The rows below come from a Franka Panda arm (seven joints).
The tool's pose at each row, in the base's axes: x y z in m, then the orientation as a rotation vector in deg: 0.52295, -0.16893, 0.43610, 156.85, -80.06, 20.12; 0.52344, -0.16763, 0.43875, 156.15, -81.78, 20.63; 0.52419, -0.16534, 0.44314, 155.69, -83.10, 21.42; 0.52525, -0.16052, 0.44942, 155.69, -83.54, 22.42; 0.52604, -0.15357, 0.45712, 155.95, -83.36, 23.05; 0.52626, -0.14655, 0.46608, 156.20, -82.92, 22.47; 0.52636, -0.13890, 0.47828, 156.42, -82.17, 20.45; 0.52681, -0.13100, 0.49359, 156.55, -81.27, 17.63; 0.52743, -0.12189, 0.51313, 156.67, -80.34, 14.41
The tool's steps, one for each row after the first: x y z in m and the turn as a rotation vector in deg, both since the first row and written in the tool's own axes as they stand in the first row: -0.00016, -0.00132, -0.00268, 0.21, 0.22, 1.22; -0.00058, -0.00354, -0.00715, 0.60, 0.54, 2.15; -0.00241, -0.00762, -0.01377, 1.14, 0.96, 2.45; -0.00576, -0.01282, -0.02213, 1.54, 1.20, 2.30; -0.00921, -0.01769, -0.03183, 1.35, 0.89, 1.97; -0.01251, -0.02302, -0.04479, 0.48, -0.09, 1.40; -0.01512, -0.02897, -0.06075, -0.80, -1.43, 0.74; -0.01765, -0.03603, -0.08098, -2.21, -3.00, 0.06
